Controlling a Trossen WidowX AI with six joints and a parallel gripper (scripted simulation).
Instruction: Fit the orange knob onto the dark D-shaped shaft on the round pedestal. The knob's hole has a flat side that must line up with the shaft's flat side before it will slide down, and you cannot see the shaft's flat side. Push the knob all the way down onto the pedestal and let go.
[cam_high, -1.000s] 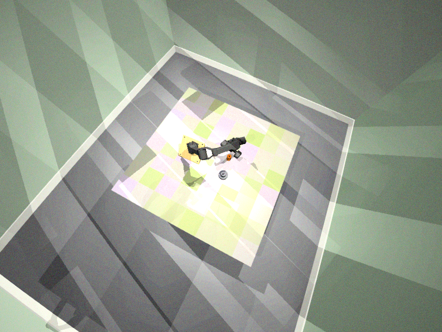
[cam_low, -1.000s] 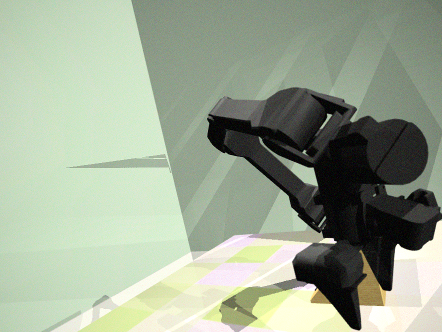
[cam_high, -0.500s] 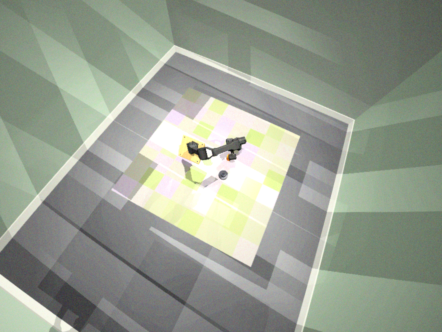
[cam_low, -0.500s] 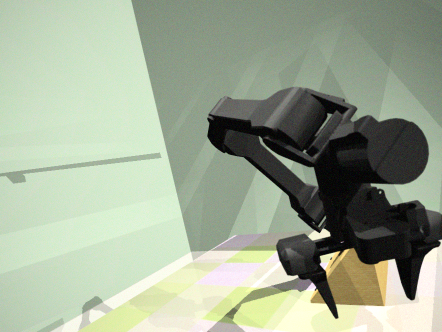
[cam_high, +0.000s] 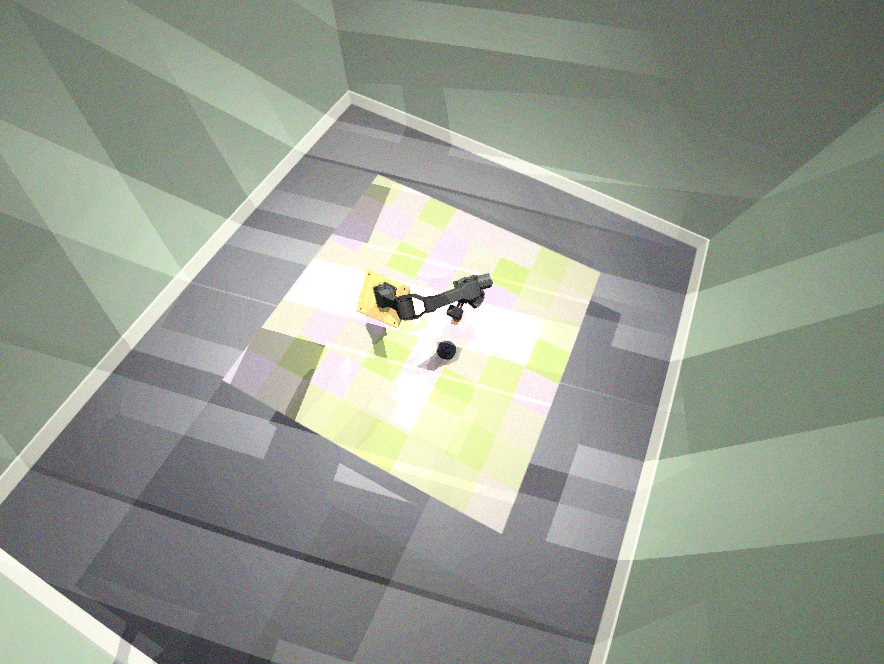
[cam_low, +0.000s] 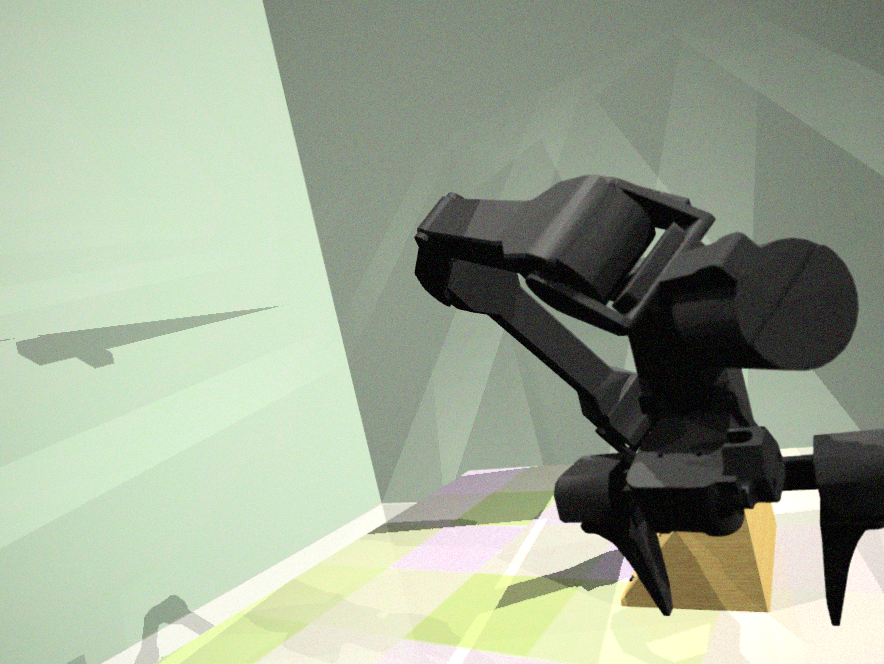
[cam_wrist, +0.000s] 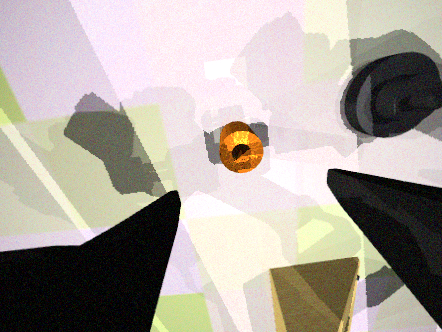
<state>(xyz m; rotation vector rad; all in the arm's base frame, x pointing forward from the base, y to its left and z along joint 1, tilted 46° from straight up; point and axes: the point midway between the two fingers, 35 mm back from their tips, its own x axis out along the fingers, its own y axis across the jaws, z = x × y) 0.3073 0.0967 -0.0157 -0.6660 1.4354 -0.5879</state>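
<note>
Right now my gripper tip is 90 mm above the orange knob. The rest, counted from my gripper tip: dark round pedestal (30 mm ahead, 170 mm to the right, 90 mm below).
</note>
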